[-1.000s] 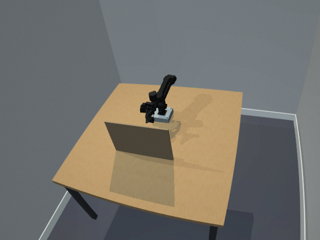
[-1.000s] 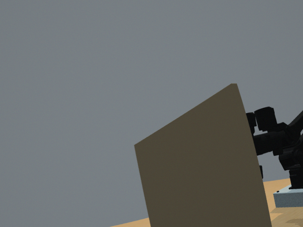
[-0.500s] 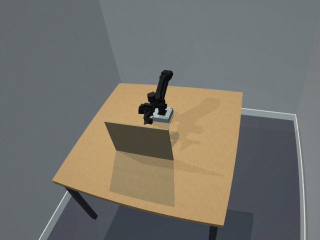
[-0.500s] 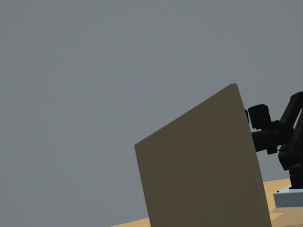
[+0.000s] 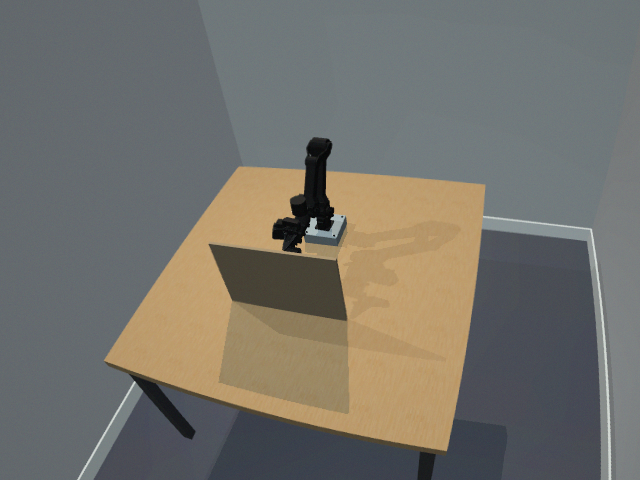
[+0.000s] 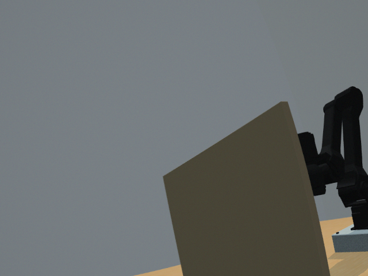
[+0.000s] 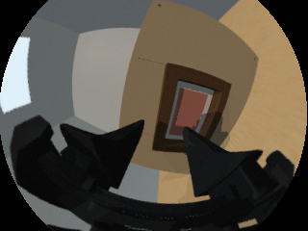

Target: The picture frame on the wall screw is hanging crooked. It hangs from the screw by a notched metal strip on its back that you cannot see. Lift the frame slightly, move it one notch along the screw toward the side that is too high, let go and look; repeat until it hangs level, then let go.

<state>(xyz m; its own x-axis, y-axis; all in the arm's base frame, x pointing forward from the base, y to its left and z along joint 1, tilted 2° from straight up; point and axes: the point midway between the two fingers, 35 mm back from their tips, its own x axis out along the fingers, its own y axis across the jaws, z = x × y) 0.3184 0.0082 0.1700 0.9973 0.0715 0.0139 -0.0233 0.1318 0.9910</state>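
The picture frame is 5 cm below my gripper tip and 5 cm ahead of it. The rest, counted from my gripper tip: wall panel (6 cm below, 6 cm ahead).
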